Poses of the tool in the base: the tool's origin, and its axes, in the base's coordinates. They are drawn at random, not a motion.
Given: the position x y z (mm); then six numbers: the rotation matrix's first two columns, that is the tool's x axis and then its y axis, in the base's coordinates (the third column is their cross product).
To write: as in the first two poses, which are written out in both.
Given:
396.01 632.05 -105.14 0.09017 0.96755 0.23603 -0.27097 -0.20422 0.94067
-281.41 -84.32 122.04 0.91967 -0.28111 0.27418 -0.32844 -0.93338 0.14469
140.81 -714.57 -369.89 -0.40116 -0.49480 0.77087 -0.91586 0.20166 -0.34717
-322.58 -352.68 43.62 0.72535 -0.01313 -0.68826 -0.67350 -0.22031 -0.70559
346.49 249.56 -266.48 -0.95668 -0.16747 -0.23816 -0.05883 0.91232 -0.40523
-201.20 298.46 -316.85 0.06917 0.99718 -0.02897 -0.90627 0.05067 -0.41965
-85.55 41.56 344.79 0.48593 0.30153 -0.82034 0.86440 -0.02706 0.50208
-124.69 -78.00 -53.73 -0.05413 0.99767 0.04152 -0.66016 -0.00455 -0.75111
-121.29 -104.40 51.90 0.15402 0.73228 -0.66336 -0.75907 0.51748 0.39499
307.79 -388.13 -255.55 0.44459 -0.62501 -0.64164 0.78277 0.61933 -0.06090
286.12 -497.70 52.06 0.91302 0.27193 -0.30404 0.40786 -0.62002 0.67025
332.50 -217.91 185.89 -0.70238 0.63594 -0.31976 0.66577 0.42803 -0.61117
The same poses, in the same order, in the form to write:
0.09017 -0.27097 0.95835 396.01; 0.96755 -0.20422 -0.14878 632.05; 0.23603 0.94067 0.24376 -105.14; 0 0 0 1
0.91967 -0.32844 0.21524 -281.41; -0.28111 -0.93338 -0.22312 -84.32; 0.27418 0.14469 -0.95073 122.04; 0 0 0 1
-0.40116 -0.91586 0.01633 140.81; -0.49480 0.20166 -0.84528 -714.57; 0.77087 -0.34717 -0.53407 -369.89; 0 0 0 1
0.72535 -0.67350 -0.14237 -322.58; -0.01313 -0.22031 0.97534 -352.68; -0.68826 -0.70559 -0.16864 43.62; 0 0 0 1
-0.95668 -0.05883 0.28514 346.49; -0.16747 0.91232 -0.37366 249.56; -0.23816 -0.40523 -0.88265 -266.48; 0 0 0 1
0.06917 -0.90627 -0.41700 -201.20; 0.99718 0.05067 0.05528 298.46; -0.02897 -0.41965 0.90722 -316.85; 0 0 0 1
0.48593 0.86440 0.12919 -85.55; 0.30153 -0.02706 -0.95308 41.56; -0.82034 0.50208 -0.27379 344.79; 0 0 0 1
-0.05413 -0.66016 -0.74917 -124.69; 0.99767 -0.00455 -0.06807 -78.00; 0.04152 -0.75111 0.65887 -53.73; 0 0 0 1
0.15402 -0.75907 0.63252 -121.29; 0.73228 0.51748 0.44270 -104.40; -0.66336 0.39499 0.63555 51.90; 0 0 0 1
0.44459 0.78277 0.43545 307.79; -0.62501 0.61933 -0.47518 -388.13; -0.64164 -0.06090 0.76459 -255.55; 0 0 0 1
0.91302 0.40786 -0.00625 286.12; 0.27193 -0.62002 -0.73596 -497.70; -0.30404 0.67025 -0.67700 52.06; 0 0 0 1
-0.70238 0.66577 -0.25180 332.50; 0.63594 0.42803 -0.64216 -217.91; -0.31976 -0.61117 -0.72403 185.89; 0 0 0 1

